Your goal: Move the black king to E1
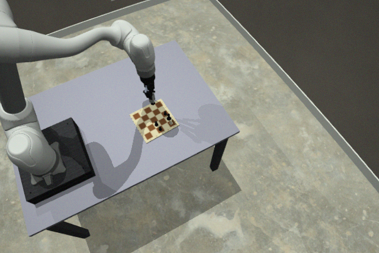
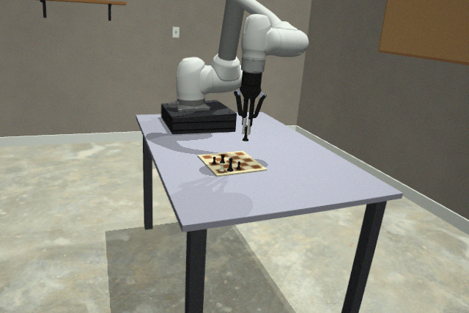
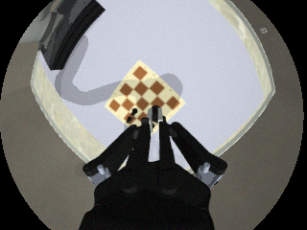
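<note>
Now: the chessboard 20 mm behind my hand, 50 mm to the right of it and 160 mm below it. Round my hand: black king 30 mm below; white piece 60 mm ahead, 110 mm to the right, 150 mm below.
</note>
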